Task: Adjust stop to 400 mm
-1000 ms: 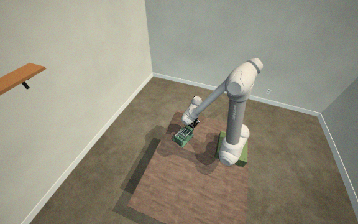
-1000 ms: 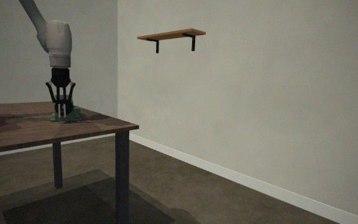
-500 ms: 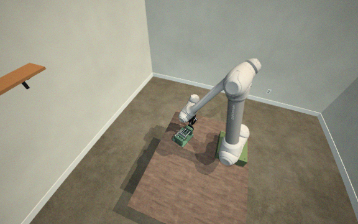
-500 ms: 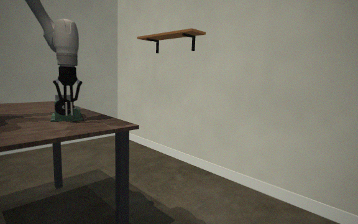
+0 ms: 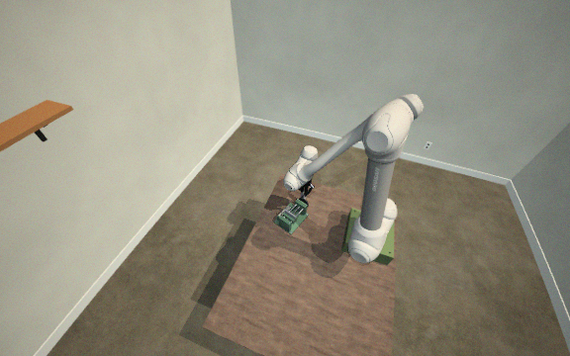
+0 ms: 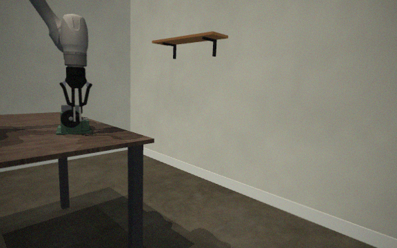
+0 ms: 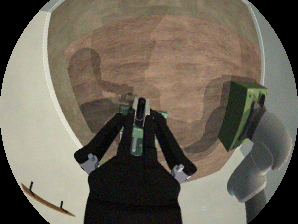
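My hand is 2 cm to the right of the black handwheel and 2 cm above it.
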